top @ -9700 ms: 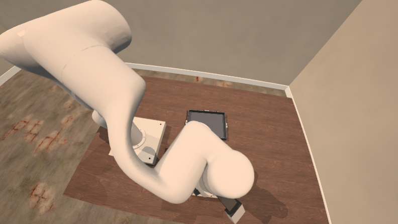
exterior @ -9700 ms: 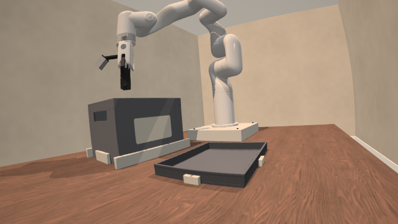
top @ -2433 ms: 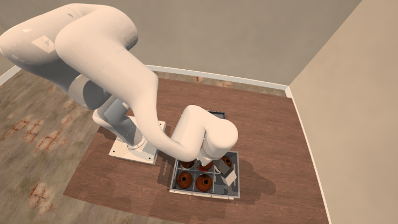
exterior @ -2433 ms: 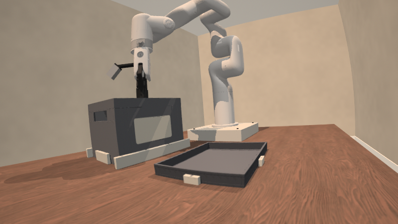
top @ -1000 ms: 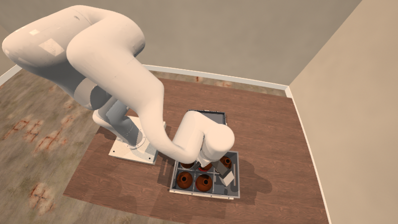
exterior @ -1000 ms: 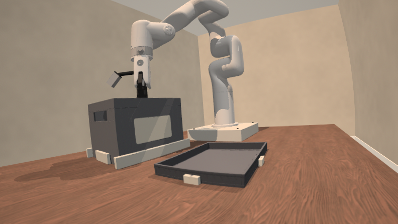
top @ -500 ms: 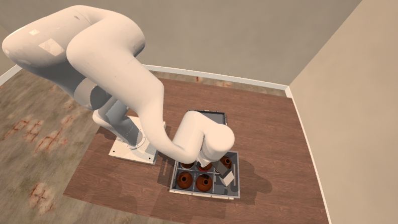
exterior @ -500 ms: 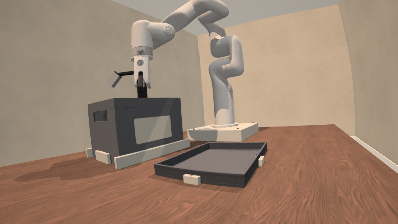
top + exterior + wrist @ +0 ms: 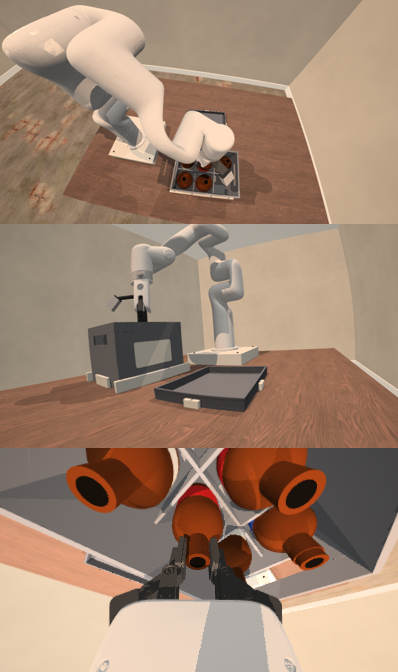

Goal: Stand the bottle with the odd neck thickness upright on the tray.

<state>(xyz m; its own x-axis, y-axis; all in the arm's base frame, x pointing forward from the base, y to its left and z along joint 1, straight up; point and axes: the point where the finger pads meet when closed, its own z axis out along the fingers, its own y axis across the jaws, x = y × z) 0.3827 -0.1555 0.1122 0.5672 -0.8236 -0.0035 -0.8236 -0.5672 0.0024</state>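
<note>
Right now the brown bottle is 70 mm below my hand. Round my hand: dark tray: 40 mm ahead, 250 mm to the left, 150 mm below; then dark grey crate: 10 mm behind, 50 mm to the right, 70 mm below.
</note>
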